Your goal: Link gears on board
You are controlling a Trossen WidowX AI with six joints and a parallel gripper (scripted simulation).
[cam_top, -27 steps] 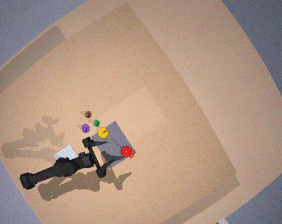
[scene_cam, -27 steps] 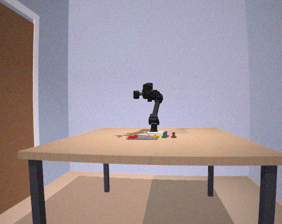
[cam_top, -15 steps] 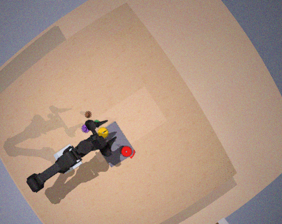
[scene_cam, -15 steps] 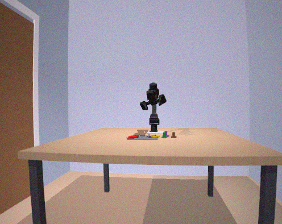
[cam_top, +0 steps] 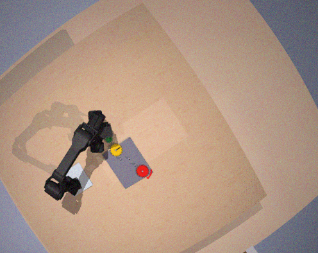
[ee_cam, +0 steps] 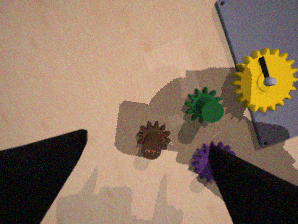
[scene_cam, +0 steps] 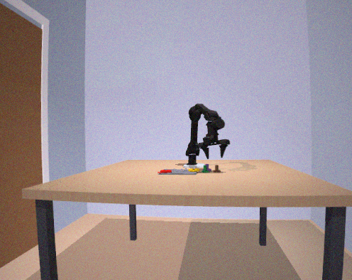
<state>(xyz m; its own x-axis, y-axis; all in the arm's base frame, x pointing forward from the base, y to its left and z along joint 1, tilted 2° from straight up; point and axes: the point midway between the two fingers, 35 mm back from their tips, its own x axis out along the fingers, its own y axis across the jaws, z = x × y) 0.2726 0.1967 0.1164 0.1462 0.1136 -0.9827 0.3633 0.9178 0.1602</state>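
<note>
Now: gripper tip 20 mm past the brown gear, 10 mm to the right of it and 70 mm above it. The rest, counted from my gripper tip: green gear: 60 mm to the right, 70 mm below; then yellow gear: 20 mm ahead, 120 mm to the right, 60 mm below; then purple gear: 70 mm behind, 60 mm to the right, 70 mm below.
</note>
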